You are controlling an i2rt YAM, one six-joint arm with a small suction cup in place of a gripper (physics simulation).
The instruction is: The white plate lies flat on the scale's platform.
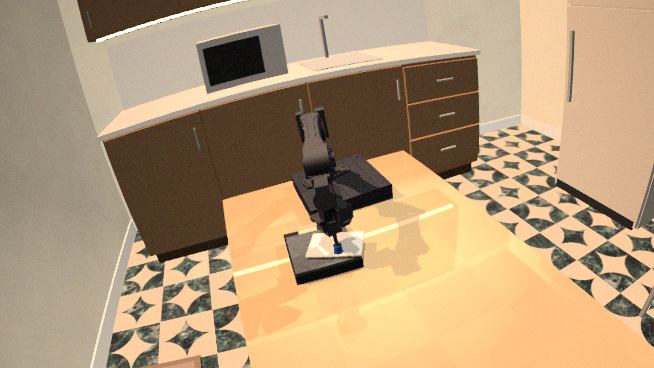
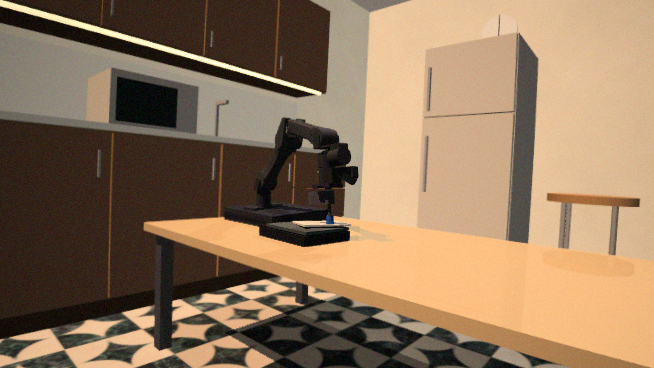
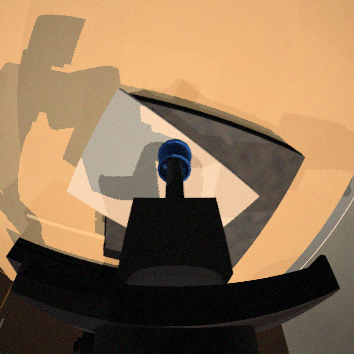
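The white square plate lies level over the right part of the dark scale. One corner of the plate reaches past the scale's edge. I cannot tell whether the plate touches the platform or hangs just above it. My blue suction cup presses down on the plate's top near its middle and holds it. The arm bends down over the scale from behind.
The arm's black base slab stands just behind the scale on the orange table. Brown cabinets with a microwave line the far wall. A fridge stands to the right.
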